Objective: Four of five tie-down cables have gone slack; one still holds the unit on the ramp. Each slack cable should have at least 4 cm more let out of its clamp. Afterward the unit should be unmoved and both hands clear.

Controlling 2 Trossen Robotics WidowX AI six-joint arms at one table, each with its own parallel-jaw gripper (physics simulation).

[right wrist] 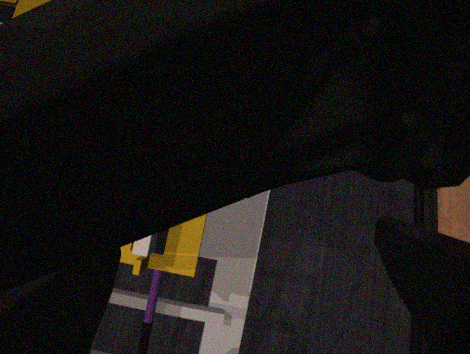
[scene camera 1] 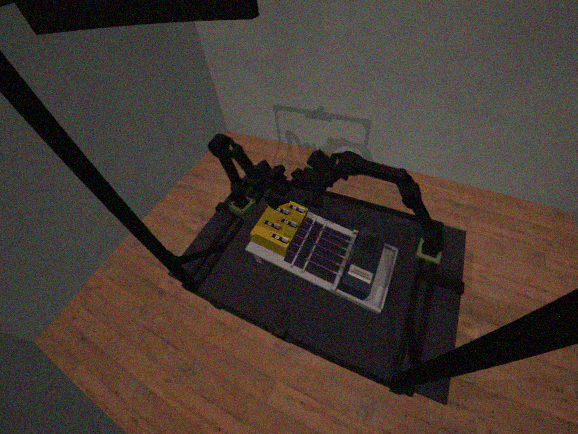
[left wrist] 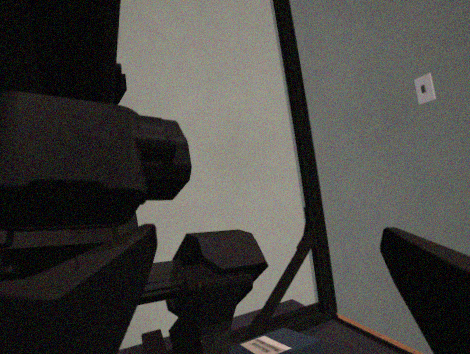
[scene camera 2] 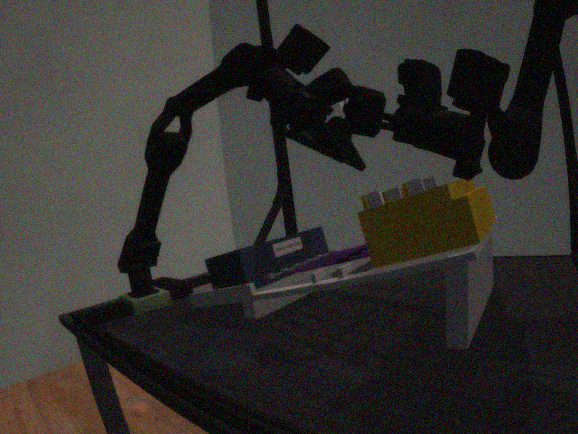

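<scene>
A grey ramp (scene camera 1: 390, 275) (scene camera 2: 416, 263) (right wrist: 233, 232) carries a yellow clamp block (scene camera 1: 274, 228) (scene camera 2: 425, 224) (right wrist: 181, 246) at its high end and a dark blue unit (scene camera 1: 362, 260) (scene camera 2: 266, 258) (left wrist: 283, 341) with a white label at its low end. Several purple cables (scene camera 1: 326, 251) (scene camera 2: 326, 259) run between them; one cable (right wrist: 153, 295) shows in the right wrist view. My left gripper (scene camera 1: 279, 176) (scene camera 2: 354, 109) is open and empty, hovering above the block. My right gripper (scene camera 1: 304, 176) (scene camera 2: 347, 157) is open and empty, close beside it above the block's far edge. Dark arm parts hide most of both wrist views.
The ramp stands on a dark mat (scene camera 1: 313, 319) (scene camera 2: 330, 353) (right wrist: 321, 267) on a wooden table (scene camera 1: 180, 379). Black frame struts (scene camera 1: 124, 215) (scene camera 2: 283, 185) (left wrist: 304, 168) rise at the mat's corners. The two arm bases (scene camera 1: 242, 207) (scene camera 1: 429, 254) sit at the mat's sides.
</scene>
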